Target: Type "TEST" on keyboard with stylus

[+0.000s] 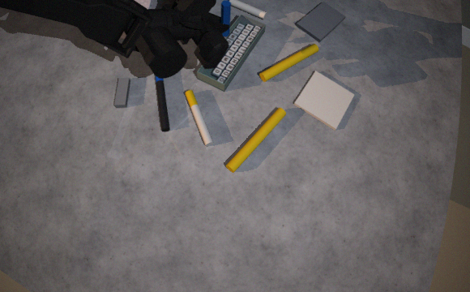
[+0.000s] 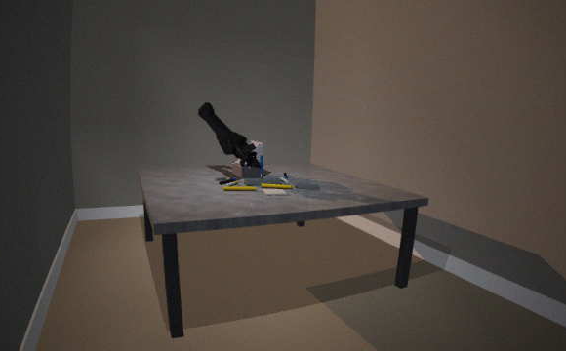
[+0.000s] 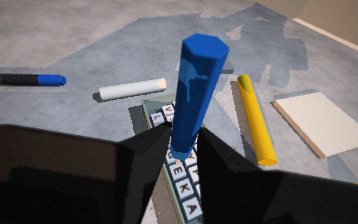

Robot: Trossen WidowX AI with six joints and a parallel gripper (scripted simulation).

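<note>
Right now the T key is 40 mm ahead of my gripper tip, 10 mm to the left of it and 80 mm below it. From my gripper tip the other things lie so: blue stylus (20 mm below); yellow-and-white marker (20 mm ahead, 160 mm to the right, 80 mm below); white cylinder (10 mm behind, 140 mm to the left, 80 mm below).
</note>
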